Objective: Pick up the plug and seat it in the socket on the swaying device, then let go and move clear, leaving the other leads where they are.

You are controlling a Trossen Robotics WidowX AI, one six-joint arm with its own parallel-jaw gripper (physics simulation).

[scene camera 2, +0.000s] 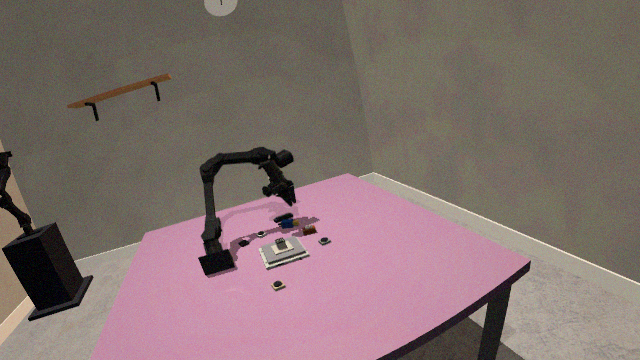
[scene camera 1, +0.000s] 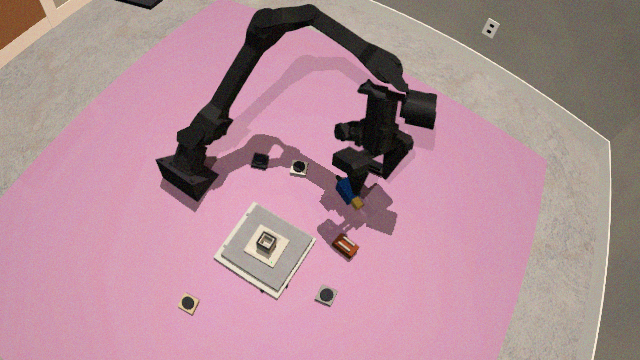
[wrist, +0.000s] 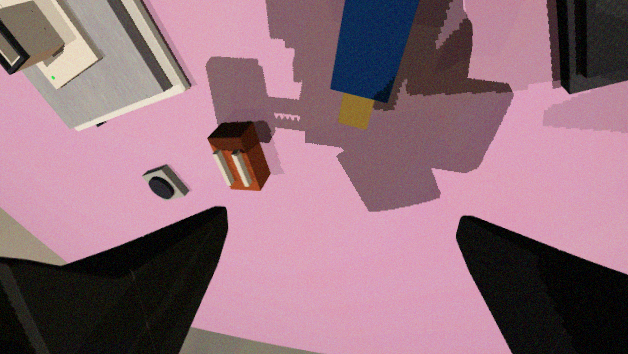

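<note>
A blue plug with a yellow tip (scene camera 1: 346, 191) (scene camera 2: 287, 224) (wrist: 375, 47) lies on the pink table; its rear end is cut off in the wrist view. My gripper (scene camera 1: 371, 185) (scene camera 2: 291, 202) (wrist: 344, 223) is open and empty, raised above the table near the plug. In the wrist view the plug lies beyond the fingertips, between their lines. The device, a grey plate on a white base (scene camera 1: 235, 250) (scene camera 2: 270, 257) (wrist: 115, 85), carries a square dark-rimmed socket (scene camera 1: 265, 249) (scene camera 2: 280, 244) (wrist: 37, 37), which is empty in scene camera 1.
An orange two-pronged lead (scene camera 1: 345, 246) (scene camera 2: 309, 230) (wrist: 240, 160) lies between the device and the plug's side. A black object (scene camera 2: 283, 218) (wrist: 600, 45) lies behind the plug. Small pads with dark discs (scene camera 1: 326, 295) (scene camera 1: 188, 303) (scene camera 1: 299, 167) and a black pad (scene camera 1: 260, 161) surround the device.
</note>
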